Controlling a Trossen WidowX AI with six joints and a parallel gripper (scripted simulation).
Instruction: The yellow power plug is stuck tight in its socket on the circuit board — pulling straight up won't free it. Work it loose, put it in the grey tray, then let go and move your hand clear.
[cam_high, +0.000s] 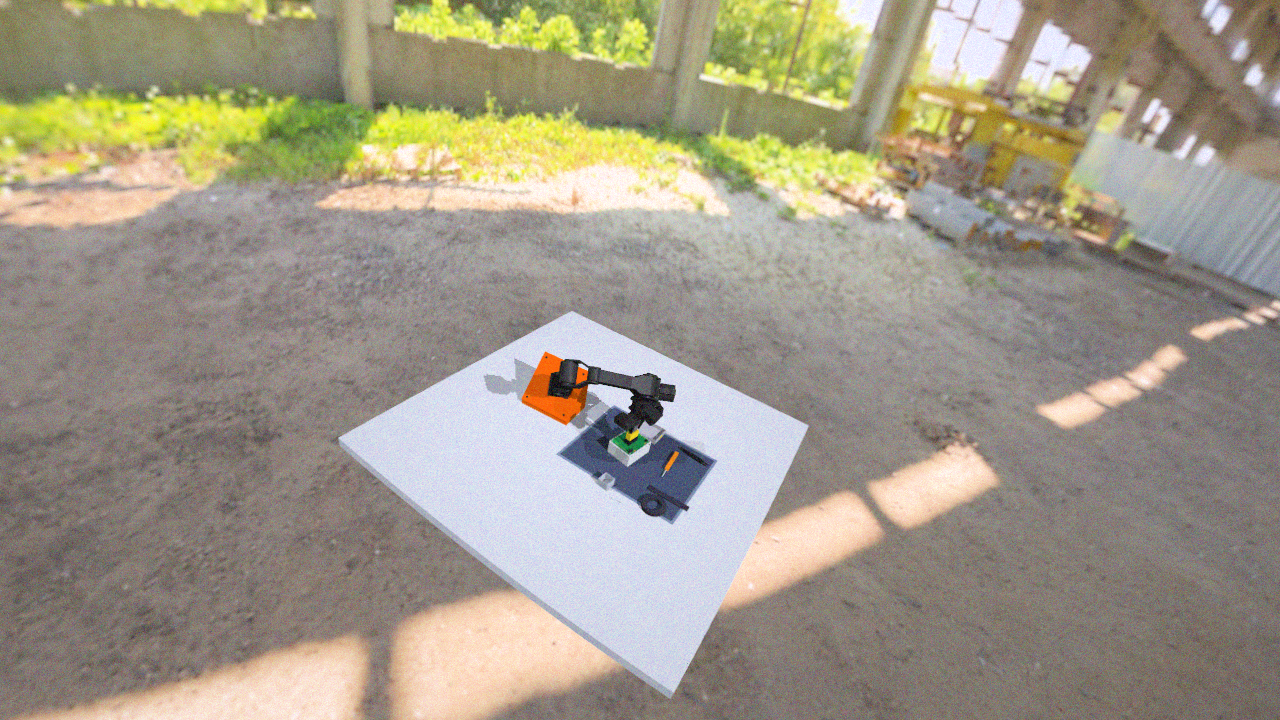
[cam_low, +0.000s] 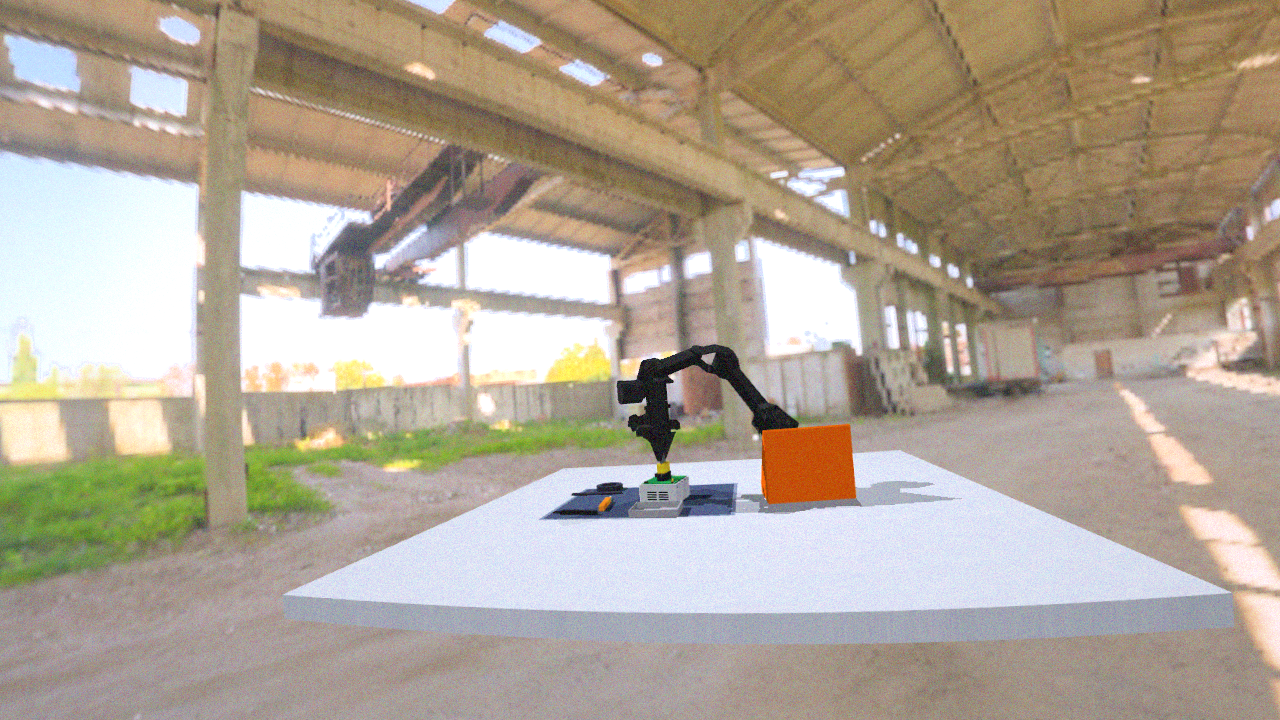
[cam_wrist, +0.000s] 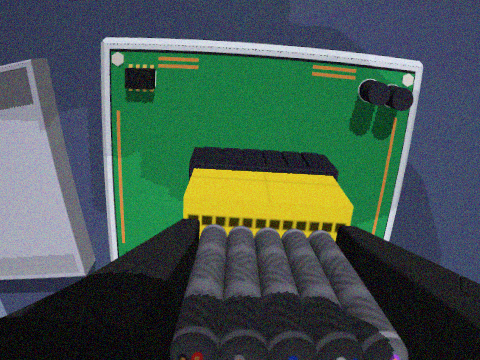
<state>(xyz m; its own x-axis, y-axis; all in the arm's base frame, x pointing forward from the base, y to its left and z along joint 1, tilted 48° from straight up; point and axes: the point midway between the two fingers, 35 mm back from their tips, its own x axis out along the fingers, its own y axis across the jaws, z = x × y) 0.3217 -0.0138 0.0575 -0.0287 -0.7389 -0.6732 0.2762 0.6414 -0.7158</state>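
My gripper tip is now 10 mm above the yellow power plug. The rest, counted from my gripper tip: dark mat (100 mm below, 50 mm ahead, 10 mm to the right); then black rod (210 mm ahead, 120 mm to the right, 100 mm below).
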